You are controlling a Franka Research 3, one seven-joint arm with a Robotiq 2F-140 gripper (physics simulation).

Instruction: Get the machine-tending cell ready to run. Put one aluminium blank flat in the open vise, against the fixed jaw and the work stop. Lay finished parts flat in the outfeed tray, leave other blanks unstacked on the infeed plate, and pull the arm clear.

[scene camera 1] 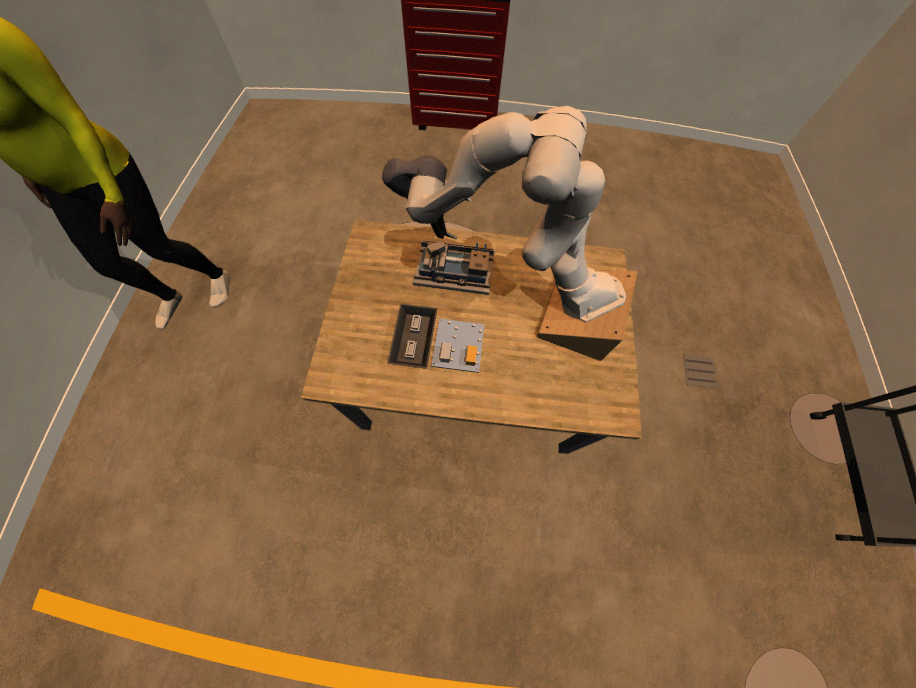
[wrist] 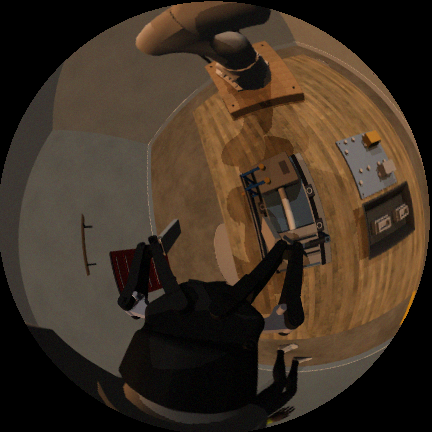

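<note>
The vise [scene camera 1: 462, 279] [wrist: 286, 207] stands near the table's back edge. A brown block [scene camera 1: 479, 260] [wrist: 280, 172] sits at one end. A tan piece [scene camera 1: 436, 250] [wrist: 270, 232] at the other end looks tilted; whether it is a blank or a vise part I cannot tell. My gripper [scene camera 1: 444, 231] [wrist: 219, 224] is open above and behind that end, one finger over the vise in the wrist view. The infeed plate [scene camera 1: 460, 334] [wrist: 356, 155] holds a grey blank [scene camera 1: 445, 351] [wrist: 386, 167] and an orange block [scene camera 1: 470, 355] [wrist: 372, 138], apart. Two finished parts [scene camera 1: 416, 322] [wrist: 383, 223] lie flat in the outfeed tray [scene camera 1: 394, 336] [wrist: 369, 240].
The arm's base stands on a wooden board [scene camera 1: 551, 325] [wrist: 295, 96] at the table's right. A person [scene camera 1: 66, 162] stands left of the table. A red drawer cabinet [scene camera 1: 455, 66] [wrist: 122, 265] stands behind it. A black cart [scene camera 1: 851, 473] is at the far right.
</note>
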